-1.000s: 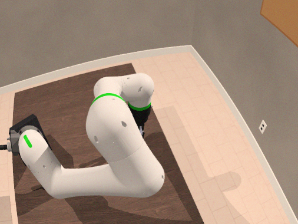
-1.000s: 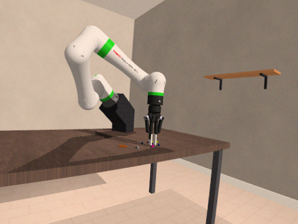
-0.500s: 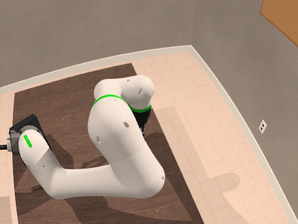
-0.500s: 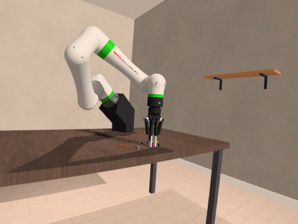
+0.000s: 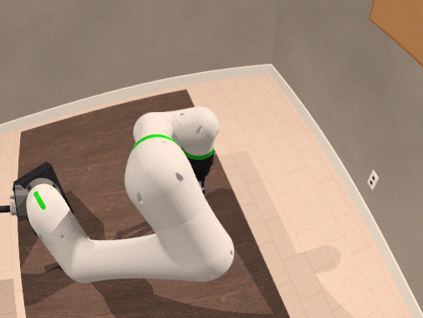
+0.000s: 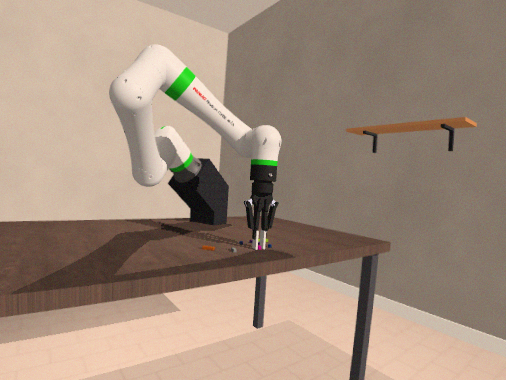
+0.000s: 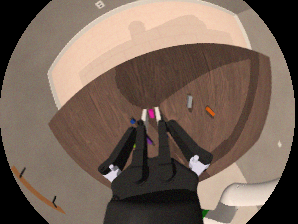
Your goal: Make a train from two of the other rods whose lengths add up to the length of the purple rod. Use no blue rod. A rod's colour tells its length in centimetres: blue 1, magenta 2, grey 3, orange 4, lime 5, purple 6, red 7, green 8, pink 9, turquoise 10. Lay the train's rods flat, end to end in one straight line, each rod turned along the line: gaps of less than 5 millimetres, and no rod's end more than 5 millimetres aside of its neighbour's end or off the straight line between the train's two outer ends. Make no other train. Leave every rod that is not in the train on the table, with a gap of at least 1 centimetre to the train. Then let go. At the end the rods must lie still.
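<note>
Right now my hand is 30 mm above the magenta rod. The rest, counted from my hand: lime rod 80 mm behind, 90 mm to the left, 30 mm below; purple rod 60 mm behind, 50 mm to the left, 30 mm below; grey rod 10 mm behind, 100 mm to the right, 30 mm below.
</note>
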